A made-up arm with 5 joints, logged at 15 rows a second.
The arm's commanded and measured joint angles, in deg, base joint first. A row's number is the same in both.
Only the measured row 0 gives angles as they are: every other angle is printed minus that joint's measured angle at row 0.
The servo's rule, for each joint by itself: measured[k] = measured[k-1] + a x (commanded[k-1-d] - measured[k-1]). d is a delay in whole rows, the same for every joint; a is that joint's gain. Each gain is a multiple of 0.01, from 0.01 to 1. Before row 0 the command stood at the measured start. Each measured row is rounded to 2 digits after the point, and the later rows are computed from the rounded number. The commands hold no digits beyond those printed.
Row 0, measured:
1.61, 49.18, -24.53, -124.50, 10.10
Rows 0 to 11, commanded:
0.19, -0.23, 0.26, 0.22, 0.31
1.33, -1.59, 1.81, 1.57, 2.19
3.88, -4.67, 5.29, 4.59, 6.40
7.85, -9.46, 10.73, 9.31, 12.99
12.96, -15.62, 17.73, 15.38, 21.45
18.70, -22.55, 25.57, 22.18, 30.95
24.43, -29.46, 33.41, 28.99, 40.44
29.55, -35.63, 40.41, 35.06, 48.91
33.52, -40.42, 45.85, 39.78, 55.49
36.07, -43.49, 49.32, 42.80, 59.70
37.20, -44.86, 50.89, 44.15, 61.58
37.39, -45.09, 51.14, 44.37, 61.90
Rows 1 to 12, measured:
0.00, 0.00, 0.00, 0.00, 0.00
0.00, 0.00, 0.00, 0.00, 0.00
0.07, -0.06, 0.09, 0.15, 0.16
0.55, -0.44, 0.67, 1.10, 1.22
1.82, -1.50, 2.24, 3.44, 3.91
4.11, -3.49, 5.13, 7.37, 8.63
7.47, -6.52, 9.41, 12.74, 15.30
11.74, -10.53, 14.90, 19.06, 23.44
16.56, -15.26, 21.19, 25.71, 32.28
21.50, -20.35, 27.72, 31.97, 40.93
26.07, -25.37, 33.88, 37.20, 48.50
29.87, -29.90, 39.13, 40.95, 54.32
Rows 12 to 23, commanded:
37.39, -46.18, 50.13, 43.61, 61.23
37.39, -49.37, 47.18, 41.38, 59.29
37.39, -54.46, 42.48, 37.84, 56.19
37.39, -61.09, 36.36, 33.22, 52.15
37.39, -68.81, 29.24, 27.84, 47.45
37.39, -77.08, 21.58, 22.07, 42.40
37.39, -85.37, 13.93, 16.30, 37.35
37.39, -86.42, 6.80, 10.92, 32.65
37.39, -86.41, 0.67, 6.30, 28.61
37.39, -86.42, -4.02, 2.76, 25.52
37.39, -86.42, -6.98, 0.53, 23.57
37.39, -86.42, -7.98, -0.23, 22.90
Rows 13 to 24, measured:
32.66, -33.64, 43.13, 43.09, 58.10
34.46, -36.50, 45.85, 43.95, 60.08
35.57, -38.92, 47.31, 43.72, 60.68
36.26, -41.53, 47.27, 42.15, 59.96
36.69, -44.76, 45.64, 39.26, 58.00
36.96, -48.84, 42.48, 35.21, 54.96
37.12, -53.83, 37.98, 30.27, 51.05
37.22, -59.64, 32.40, 24.78, 46.55
37.28, -66.07, 26.12, 19.10, 41.77
37.32, -71.16, 19.55, 13.62, 37.03
37.35, -74.97, 13.13, 8.72, 32.65
37.37, -77.83, 7.30, 4.73, 28.94

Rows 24 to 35, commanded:
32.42, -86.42, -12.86, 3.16, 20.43
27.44, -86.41, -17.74, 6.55, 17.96
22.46, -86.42, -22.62, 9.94, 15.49
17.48, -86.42, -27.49, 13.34, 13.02
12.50, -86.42, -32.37, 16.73, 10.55
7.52, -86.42, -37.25, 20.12, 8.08
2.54, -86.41, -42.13, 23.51, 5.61
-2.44, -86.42, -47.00, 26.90, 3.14
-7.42, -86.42, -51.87, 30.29, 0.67
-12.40, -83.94, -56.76, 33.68, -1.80
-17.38, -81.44, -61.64, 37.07, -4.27
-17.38, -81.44, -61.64, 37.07, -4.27
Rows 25 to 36, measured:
37.38, -79.98, 2.44, 1.92, 26.15
37.38, -81.59, -1.10, 0.48, 24.46
35.50, -82.80, -5.10, 2.28, 22.36
32.44, -83.70, -9.40, 5.14, 20.07
28.65, -84.38, -13.89, 8.36, 17.69
24.41, -84.89, -18.51, 11.70, 15.26
19.88, -85.27, -23.22, 15.07, 12.81
15.18, -85.56, -27.99, 18.45, 10.35
10.38, -85.77, -32.80, 21.84, 7.89
5.51, -85.93, -37.63, 25.23, 5.42
0.60, -86.05, -42.47, 28.62, 2.95
-4.34, -85.52, -47.33, 32.01, 0.48

